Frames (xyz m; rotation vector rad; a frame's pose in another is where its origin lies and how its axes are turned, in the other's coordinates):
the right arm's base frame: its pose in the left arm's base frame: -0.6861 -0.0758 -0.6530 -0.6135 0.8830 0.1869
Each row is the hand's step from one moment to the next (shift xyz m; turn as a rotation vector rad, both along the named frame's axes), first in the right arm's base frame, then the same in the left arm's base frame.
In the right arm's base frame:
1: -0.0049 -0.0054 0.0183 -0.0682 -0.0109 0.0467
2: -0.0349 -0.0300 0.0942 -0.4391 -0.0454 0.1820
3: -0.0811 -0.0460 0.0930 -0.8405 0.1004 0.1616
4: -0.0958 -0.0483 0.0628 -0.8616 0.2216 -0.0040
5: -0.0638 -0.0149 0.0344 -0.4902 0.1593 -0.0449
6: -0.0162 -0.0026 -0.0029 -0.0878 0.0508 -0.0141
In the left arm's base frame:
1: 0.0112 0.0066 0.0148 -0.0076 0.0243 0.0794
2: 0.0526 0.0328 0.0845 -0.1381 0.1083 0.4441
3: 0.0290 0.0234 0.1263 -0.4630 0.2526 0.6815
4: 0.0005 0.0056 0.1242 -0.6348 0.2583 0.5673
5: -0.0115 0.0135 0.0718 -0.4027 0.1495 0.2883
6: -0.0111 -0.0023 0.0122 -0.0850 0.0414 0.0393

